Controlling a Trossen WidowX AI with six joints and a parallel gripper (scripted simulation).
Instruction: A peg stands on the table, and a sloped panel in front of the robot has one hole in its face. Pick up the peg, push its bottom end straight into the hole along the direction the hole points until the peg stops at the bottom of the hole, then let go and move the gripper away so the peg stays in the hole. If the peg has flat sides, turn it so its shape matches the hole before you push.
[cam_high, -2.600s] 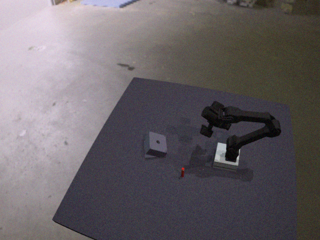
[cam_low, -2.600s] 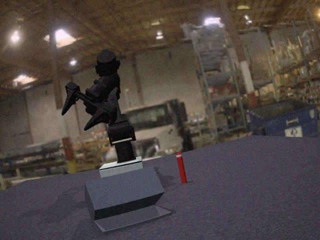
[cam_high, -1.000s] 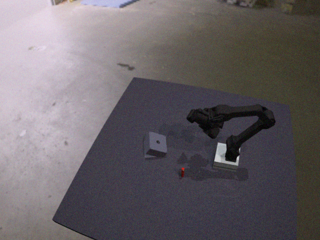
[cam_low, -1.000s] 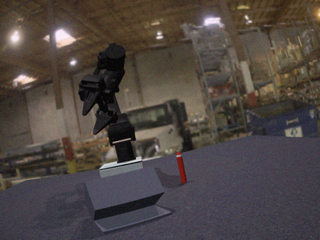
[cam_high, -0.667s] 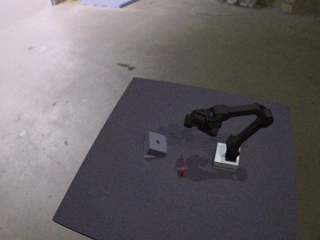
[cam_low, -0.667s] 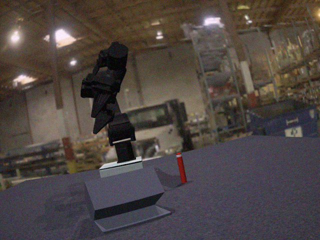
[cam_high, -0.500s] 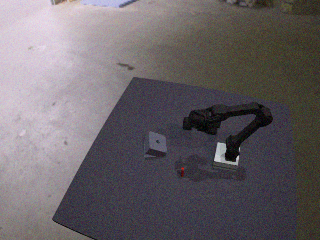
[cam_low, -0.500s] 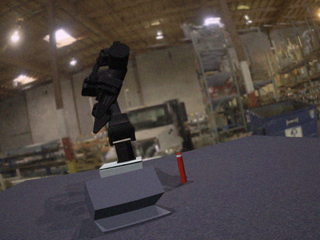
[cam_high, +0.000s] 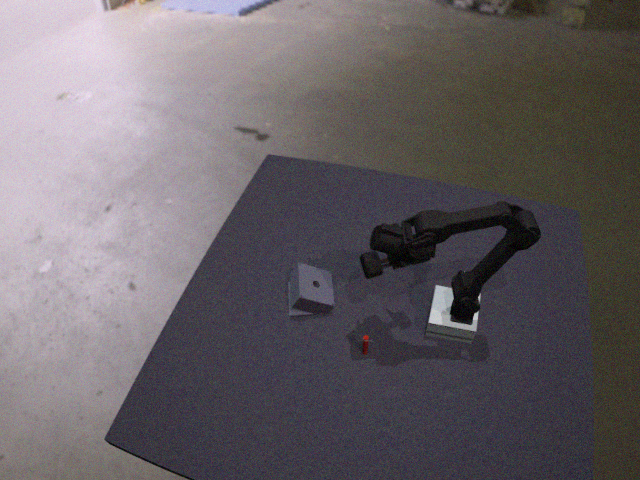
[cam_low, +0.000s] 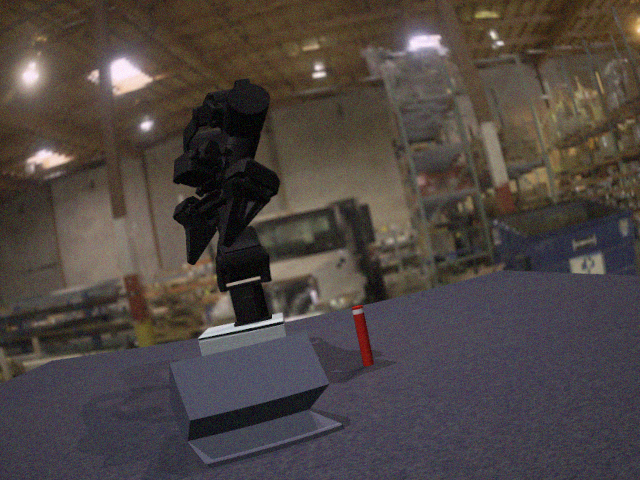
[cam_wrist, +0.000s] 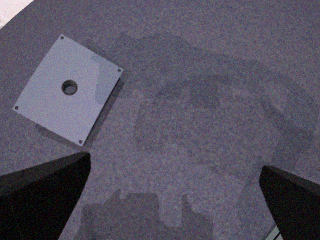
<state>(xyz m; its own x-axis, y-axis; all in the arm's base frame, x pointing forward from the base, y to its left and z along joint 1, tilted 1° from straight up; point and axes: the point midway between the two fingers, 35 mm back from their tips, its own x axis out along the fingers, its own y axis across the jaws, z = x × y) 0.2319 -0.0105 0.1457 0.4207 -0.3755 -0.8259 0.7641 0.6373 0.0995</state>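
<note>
Now: gripper tip 170 mm to the right of the red peg and 120 mm above it. Also, from my gripper tip: sloped panel 200 mm ahead, 20 mm to the left, 140 mm below; then thin base plate 210 mm ahead, 30 mm to the left, 180 mm below.
</note>
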